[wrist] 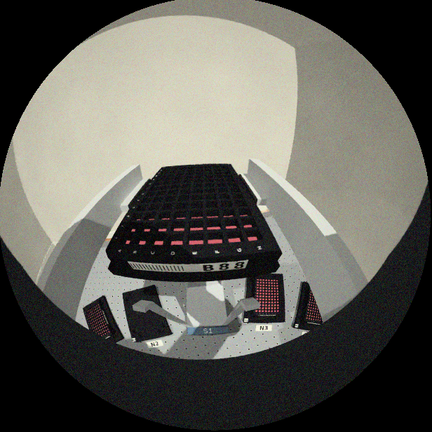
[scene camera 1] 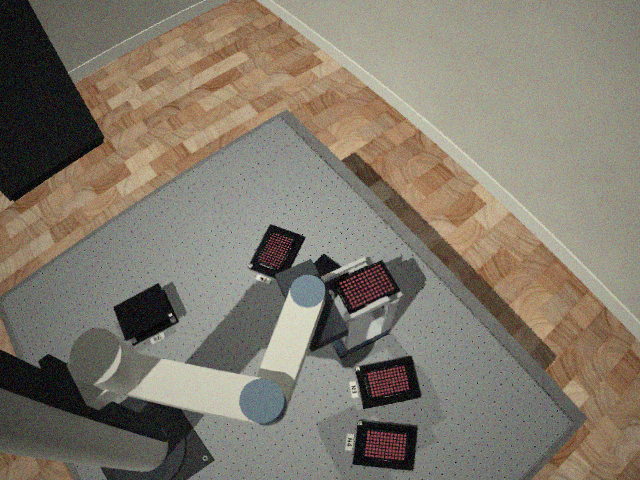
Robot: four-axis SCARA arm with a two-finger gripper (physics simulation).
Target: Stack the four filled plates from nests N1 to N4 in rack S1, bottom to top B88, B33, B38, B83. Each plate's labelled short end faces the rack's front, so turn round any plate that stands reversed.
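Frame: origin at the arm's base, x up, y back, z right, level; millimetres.
Where they show: gripper, fingertip midpoint: [scene camera 1: 376, 279]; arm's base at its link origin: [scene camera 1: 146, 446].
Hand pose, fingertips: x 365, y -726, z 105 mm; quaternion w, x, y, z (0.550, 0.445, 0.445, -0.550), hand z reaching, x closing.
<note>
Things, the pixels of their top centre, and the offset from my fingertips. Level surfaces: height alone.
- black plate at its top centre: [scene camera 1: 366, 285] dz -5, dx -6, dy +24 mm
- Rack S1 at its top centre: [scene camera 1: 362, 293] dz -9, dx -51, dy +30 mm
- N3 at its top centre: [scene camera 1: 388, 381] dz +162, dx -326, dy +62 mm
- N4 at its top centre: [scene camera 1: 385, 445] dz +295, dx -326, dy +181 mm
- grey perforated table at its surface level: dx -353 mm
My gripper [scene camera 1: 366, 286] [wrist: 192, 168] is shut on plate B88, a black plate [scene camera 1: 368, 281] [wrist: 192, 230] with red wells, held level and high over rack S1. The B88 label faces the same side as the blue S1 strip. Rack S1 [scene camera 1: 356, 338] [wrist: 207, 330] is partly hidden under the plate in the scene view. Filled plates stand in nests N1 [scene camera 1: 277, 250] [wrist: 98, 319], N3 [scene camera 1: 388, 381] [wrist: 268, 296] and N4 [scene camera 1: 385, 444] [wrist: 313, 307]; their plate labels are too small to read. Nest N2 [wrist: 147, 317] is black and bare, mostly hidden by the arm in the scene view.
Another black nest or plate [scene camera 1: 144, 312] without red wells stands at the left of the grey perforated table [scene camera 1: 206, 206], its tag unreadable. The arm [scene camera 1: 294, 335] reaches across the table from the lower left. The rack has upright guides [wrist: 245, 306] at its sides.
</note>
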